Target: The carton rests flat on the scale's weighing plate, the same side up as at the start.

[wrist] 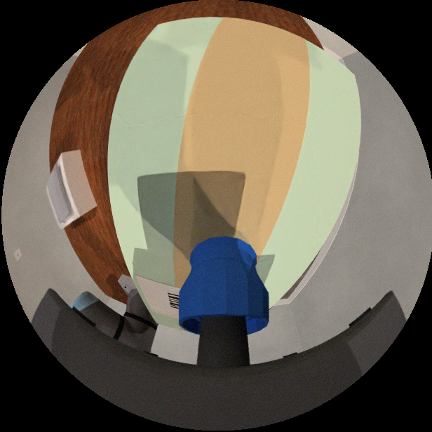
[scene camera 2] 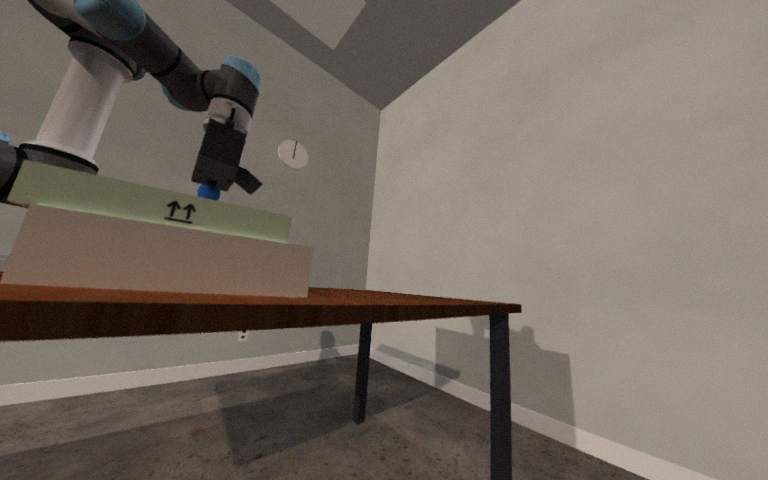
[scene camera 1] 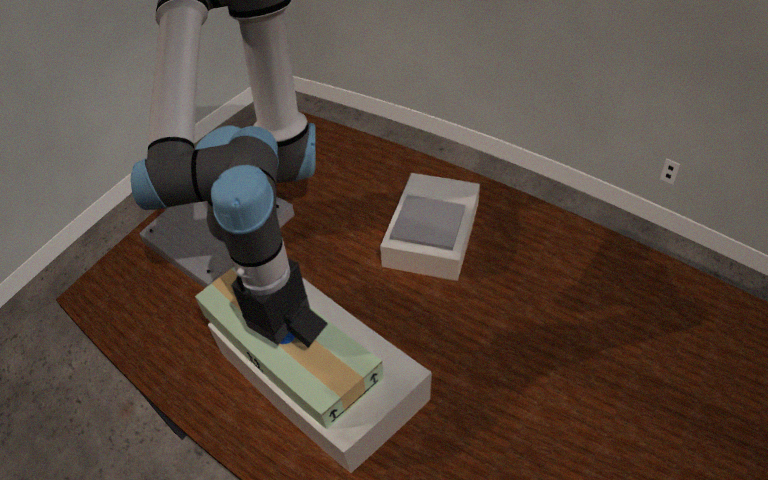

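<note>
The long pale green carton (scene camera 1: 353, 346) (scene camera 2: 243, 219) (wrist: 240, 125) with an orange tape band lies flat on a white block (scene camera 1: 390, 410) (scene camera 2: 169, 254), arrows on its sides pointing up. My gripper, a blue suction cup (scene camera 1: 287, 337) (scene camera 2: 208, 193) (wrist: 223, 247), is open, with its lip at or just above the carton's top, on the tape near the middle of its length. Whether they touch cannot be told. The scale (scene camera 1: 419, 264) (wrist: 83, 185) stands apart from the carton, and its grey weighing plate (scene camera 1: 428, 222) (wrist: 61, 194) bears no carton.
The arm's grey base plate (scene camera 1: 169, 240) lies beyond the carton's far end. The wooden table (scene camera 1: 509, 339) (scene camera 2: 424, 308) carries the block and the scale. Walls stand behind the table. A dark bracket (scene camera 1: 307, 325) (scene camera 2: 247, 180) sticks out beside the cup, above the carton.
</note>
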